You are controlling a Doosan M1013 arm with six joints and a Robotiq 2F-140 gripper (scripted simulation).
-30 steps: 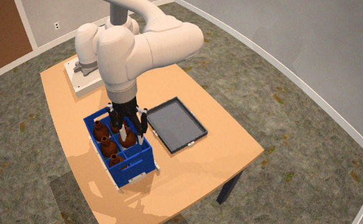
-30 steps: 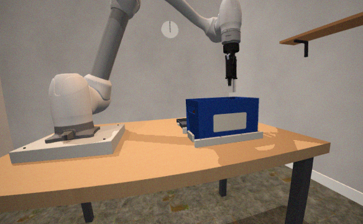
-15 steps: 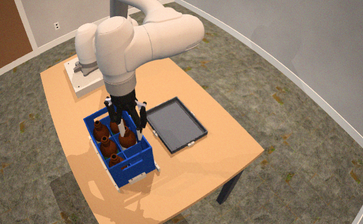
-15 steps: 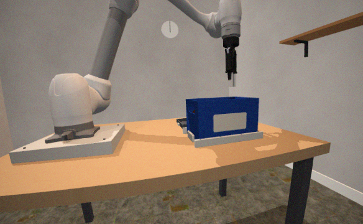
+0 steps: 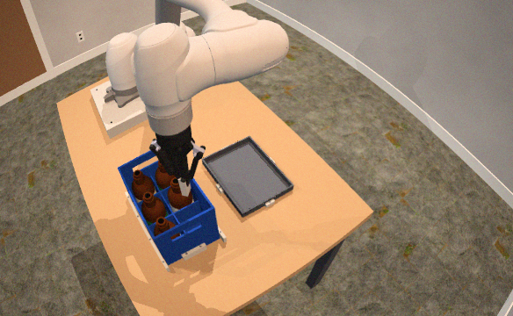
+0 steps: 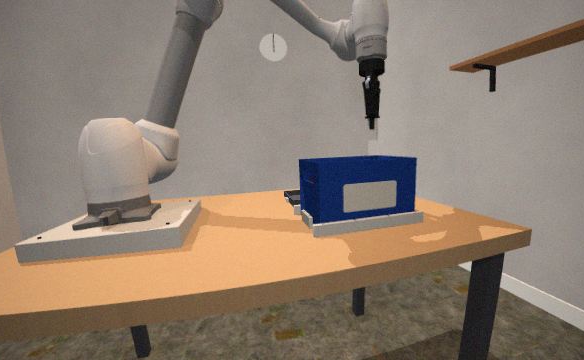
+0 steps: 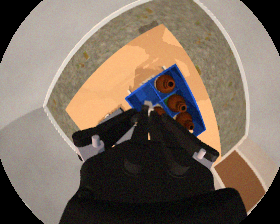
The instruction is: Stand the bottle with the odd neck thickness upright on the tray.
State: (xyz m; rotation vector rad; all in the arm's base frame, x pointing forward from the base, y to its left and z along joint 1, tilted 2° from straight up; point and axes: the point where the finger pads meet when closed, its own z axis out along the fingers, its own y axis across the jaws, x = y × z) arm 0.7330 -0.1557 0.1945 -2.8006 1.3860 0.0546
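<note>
Now: hand 17 cm above the bottle, 10 cm past it and 8 cm to the left of it. Also, from my hand: blue crate: 17 cm below, 9 cm behind, 3 cm to the right; then dark tray: 25 cm to the left, 25 cm below, 7 cm behind.
</note>
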